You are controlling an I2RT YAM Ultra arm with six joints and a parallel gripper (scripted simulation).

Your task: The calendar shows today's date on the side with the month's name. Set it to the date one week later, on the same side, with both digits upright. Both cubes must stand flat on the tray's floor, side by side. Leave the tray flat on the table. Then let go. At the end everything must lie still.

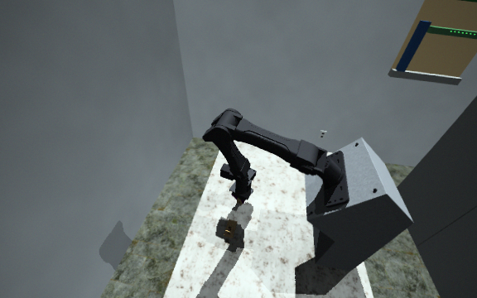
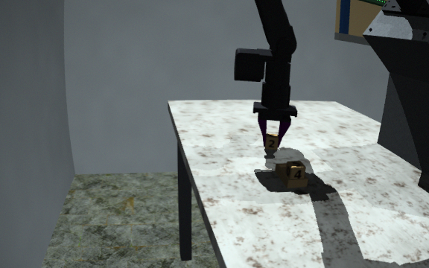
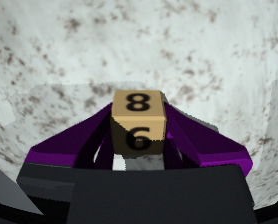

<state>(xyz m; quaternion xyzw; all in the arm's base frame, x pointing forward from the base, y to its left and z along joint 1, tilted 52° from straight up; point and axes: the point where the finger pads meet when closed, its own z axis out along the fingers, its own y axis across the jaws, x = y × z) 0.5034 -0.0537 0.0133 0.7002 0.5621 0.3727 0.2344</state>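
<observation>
My gripper is now right at the wooden digit cube.
</observation>
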